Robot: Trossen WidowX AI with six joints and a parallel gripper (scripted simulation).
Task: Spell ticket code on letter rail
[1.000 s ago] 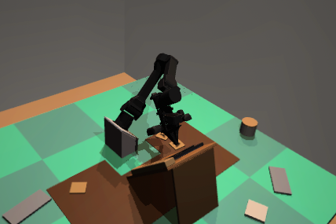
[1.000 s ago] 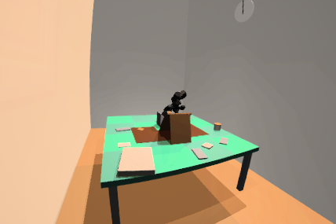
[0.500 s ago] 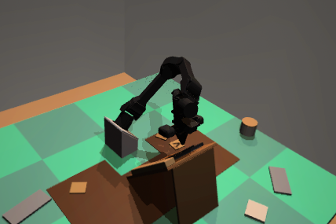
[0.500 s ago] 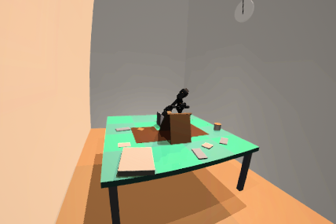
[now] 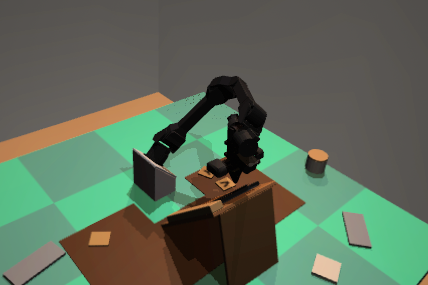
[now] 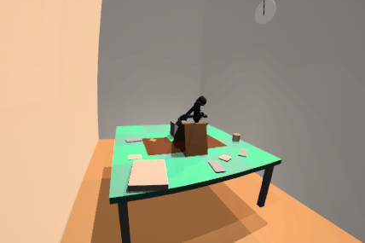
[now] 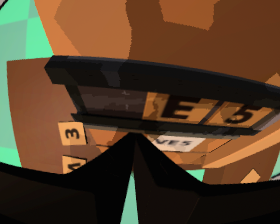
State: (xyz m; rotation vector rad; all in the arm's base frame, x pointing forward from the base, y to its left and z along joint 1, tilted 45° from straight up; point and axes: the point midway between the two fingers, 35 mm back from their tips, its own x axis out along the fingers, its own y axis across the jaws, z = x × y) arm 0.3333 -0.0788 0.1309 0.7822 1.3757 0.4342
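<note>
Now: the white ticket 10 cm below my gripper tip, 5 cm to the right of it and 5 cm behind it. Round my gripper tip: large beige slab (53 cm to the right, 31 cm ahead, 18 cm below); then mat (20 cm below, 14 cm behind, 6 cm to the right).
</note>
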